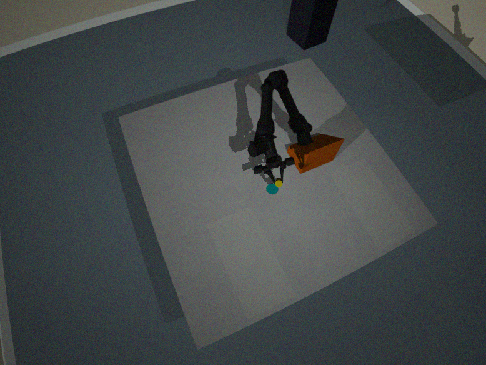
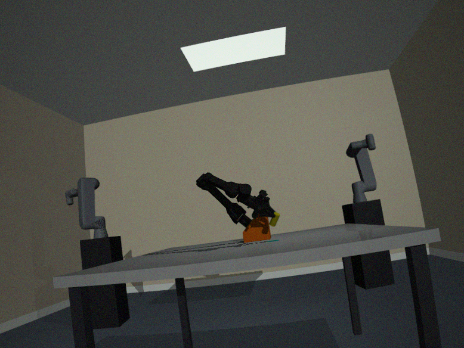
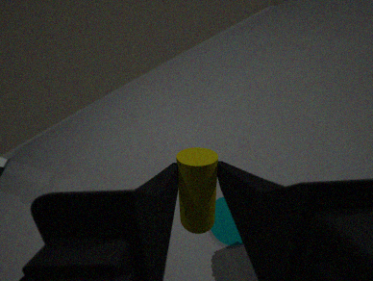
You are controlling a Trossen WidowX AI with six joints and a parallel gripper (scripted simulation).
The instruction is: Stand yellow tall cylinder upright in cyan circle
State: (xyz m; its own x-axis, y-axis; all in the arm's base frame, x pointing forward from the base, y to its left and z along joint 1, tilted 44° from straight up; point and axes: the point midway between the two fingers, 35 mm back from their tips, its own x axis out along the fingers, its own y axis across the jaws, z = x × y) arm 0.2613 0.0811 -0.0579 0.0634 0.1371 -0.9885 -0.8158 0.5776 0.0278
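Right now my gripper tip is 30 mm to the left of the cyan circle and 120 mm above it. Round my gripper tip: yellow cylinder: 10 mm behind, 10 mm to the right, 20 mm below.
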